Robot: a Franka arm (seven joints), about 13 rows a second.
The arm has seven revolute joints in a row. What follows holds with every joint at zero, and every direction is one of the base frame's. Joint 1 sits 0.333 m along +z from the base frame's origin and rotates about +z. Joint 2 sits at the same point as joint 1 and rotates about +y. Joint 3 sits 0.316 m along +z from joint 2 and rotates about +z. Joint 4 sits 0.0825 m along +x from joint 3 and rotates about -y. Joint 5 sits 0.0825 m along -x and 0.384 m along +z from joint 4 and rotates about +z. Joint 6 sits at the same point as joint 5 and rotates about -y. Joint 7 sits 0.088 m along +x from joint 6 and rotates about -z. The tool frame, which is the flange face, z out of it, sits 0.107 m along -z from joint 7; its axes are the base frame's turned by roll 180, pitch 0 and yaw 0 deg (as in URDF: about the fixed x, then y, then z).
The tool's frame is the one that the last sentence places.
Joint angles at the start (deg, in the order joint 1, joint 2, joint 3, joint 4, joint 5, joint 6, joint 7):
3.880 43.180 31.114 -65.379 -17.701 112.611 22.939
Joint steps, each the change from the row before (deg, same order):
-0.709 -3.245 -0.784 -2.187 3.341 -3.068 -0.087
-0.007 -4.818 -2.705 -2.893 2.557 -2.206 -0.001
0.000 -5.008 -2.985 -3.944 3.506 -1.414 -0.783
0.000 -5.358 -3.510 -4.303 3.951 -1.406 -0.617
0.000 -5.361 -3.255 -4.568 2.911 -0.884 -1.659
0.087 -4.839 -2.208 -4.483 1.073 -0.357 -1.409
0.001 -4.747 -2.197 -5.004 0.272 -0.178 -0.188
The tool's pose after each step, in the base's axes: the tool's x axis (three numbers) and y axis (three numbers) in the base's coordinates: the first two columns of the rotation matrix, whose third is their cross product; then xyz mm. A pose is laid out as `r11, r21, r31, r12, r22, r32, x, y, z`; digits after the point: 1 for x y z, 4 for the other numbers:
0.9892, 0.1254, 0.0756, 0.1342, -0.9830, -0.1250, 684.2, 296.8, 425.8
0.9934, 0.0983, 0.0596, 0.1039, -0.9896, -0.0995, 673.1, 279.2, 449.7
0.9965, 0.0741, 0.0381, 0.0773, -0.9929, -0.0899, 659.7, 260.3, 467.9
0.9994, 0.0317, 0.0146, 0.0329, -0.9955, -0.0887, 645.2, 235.2, 486.3
1.0000, 0.0088, 0.0043, 0.0091, -0.9964, -0.0839, 629.2, 209.2, 503.5
1.0000, 0.0013, 0.0052, 0.0016, -0.9978, -0.0667, 611.4, 190.1, 516.7
0.9996, -0.0290, 0.0013, -0.0289, -0.9988, -0.0406, 592.7, 167.9, 523.8

